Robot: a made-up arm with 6 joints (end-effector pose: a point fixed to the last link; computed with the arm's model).
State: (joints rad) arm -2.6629 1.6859 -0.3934 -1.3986 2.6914 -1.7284
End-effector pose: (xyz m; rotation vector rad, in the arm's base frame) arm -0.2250 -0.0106 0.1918 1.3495 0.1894 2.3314
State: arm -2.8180 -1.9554 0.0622 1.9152 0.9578 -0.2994
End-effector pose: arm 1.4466 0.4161 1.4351 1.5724 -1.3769 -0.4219
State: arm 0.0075 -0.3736 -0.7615 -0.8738 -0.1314 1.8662
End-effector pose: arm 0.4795 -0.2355 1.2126 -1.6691 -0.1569 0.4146
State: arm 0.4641 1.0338 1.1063 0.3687 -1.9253 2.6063
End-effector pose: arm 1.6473 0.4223 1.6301 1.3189 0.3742 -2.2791
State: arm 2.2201 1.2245 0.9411 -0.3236 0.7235 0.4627
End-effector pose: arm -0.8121 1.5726 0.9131 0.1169 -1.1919 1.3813
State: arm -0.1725 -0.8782 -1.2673 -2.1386 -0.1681 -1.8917
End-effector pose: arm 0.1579 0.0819 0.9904 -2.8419 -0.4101 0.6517
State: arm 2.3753 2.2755 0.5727 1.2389 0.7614 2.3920
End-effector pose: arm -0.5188 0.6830 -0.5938 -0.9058 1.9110 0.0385
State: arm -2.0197 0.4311 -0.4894 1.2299 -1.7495 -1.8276
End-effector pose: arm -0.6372 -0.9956 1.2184 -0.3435 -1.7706 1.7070
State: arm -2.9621 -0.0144 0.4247 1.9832 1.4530 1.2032
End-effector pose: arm -0.7324 -0.2540 2.5686 2.0702 -1.5623 -1.5248
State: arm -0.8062 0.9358 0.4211 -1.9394 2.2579 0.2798
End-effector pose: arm 1.0017 -1.0333 0.7927 0.3828 -0.1531 2.8062
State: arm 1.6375 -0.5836 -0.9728 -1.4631 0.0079 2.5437
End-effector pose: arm 0.0355 0.2820 1.0789 -1.2887 -1.6102 1.3992
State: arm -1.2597 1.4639 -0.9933 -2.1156 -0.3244 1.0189
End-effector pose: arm 0.1580 0.0332 0.6511 1.4863 1.8597 -1.0770
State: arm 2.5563 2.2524 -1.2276 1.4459 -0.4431 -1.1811
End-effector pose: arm 0.3225 -0.1036 0.4782 1.9278 -0.1676 -0.1164
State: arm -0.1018 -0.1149 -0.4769 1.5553 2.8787 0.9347
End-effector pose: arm 0.8950 -0.1028 1.8395 -0.1356 -2.9988 -0.2271
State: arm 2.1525 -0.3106 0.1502 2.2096 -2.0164 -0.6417
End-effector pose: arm -0.3434 0.2722 2.4501 -1.0000 -0.5302 -0.4608
